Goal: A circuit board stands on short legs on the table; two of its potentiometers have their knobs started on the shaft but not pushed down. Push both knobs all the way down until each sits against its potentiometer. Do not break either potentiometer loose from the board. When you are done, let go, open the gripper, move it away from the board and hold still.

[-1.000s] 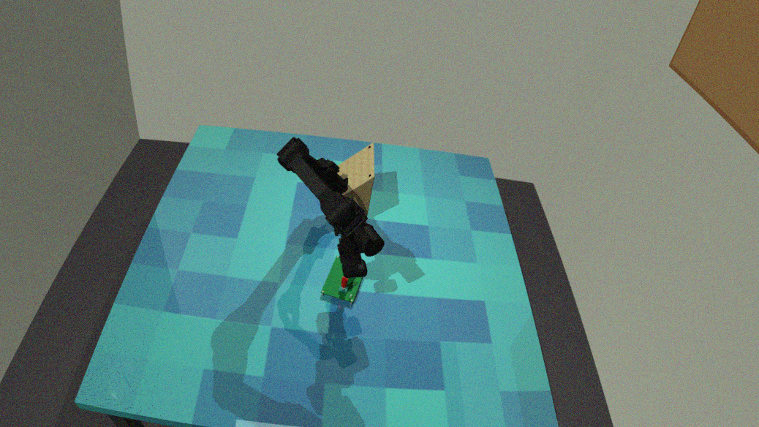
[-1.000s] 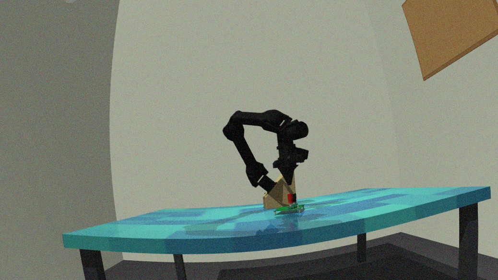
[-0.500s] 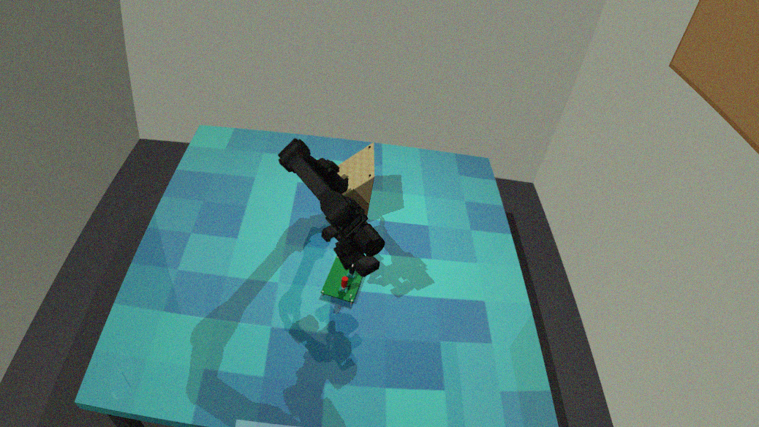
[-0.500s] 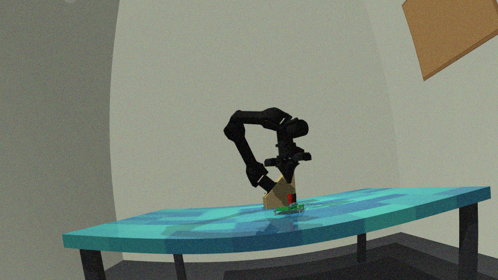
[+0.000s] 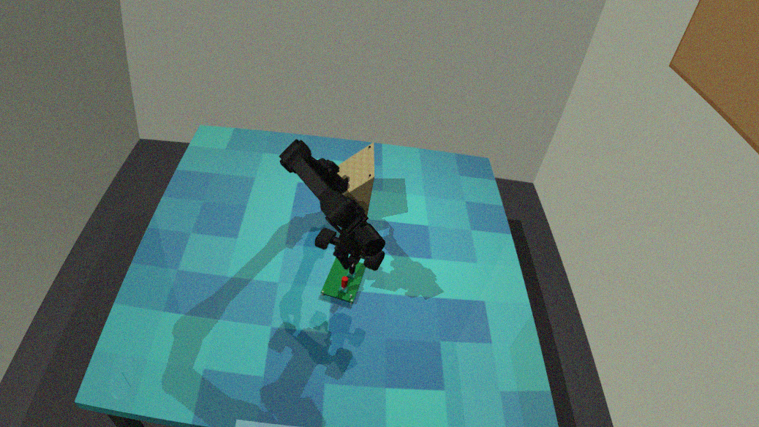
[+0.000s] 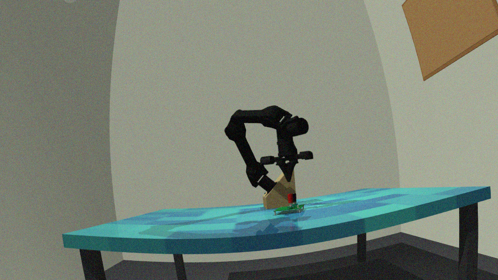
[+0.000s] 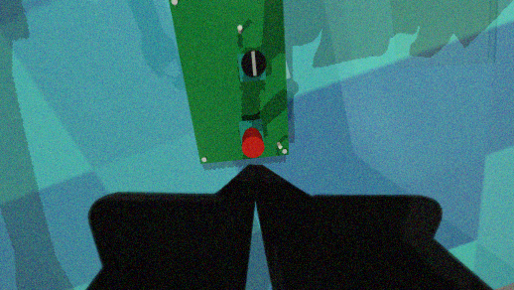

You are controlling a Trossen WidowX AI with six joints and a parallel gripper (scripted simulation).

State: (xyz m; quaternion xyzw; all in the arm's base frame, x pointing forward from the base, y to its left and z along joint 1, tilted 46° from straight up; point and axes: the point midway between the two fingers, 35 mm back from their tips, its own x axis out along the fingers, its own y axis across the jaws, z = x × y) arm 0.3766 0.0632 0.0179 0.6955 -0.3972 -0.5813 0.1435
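Now: the red knob 60 mm below my gripper tip. Round my gripper tip: black knob (60 mm below, 60 mm behind, 20 mm to the left).
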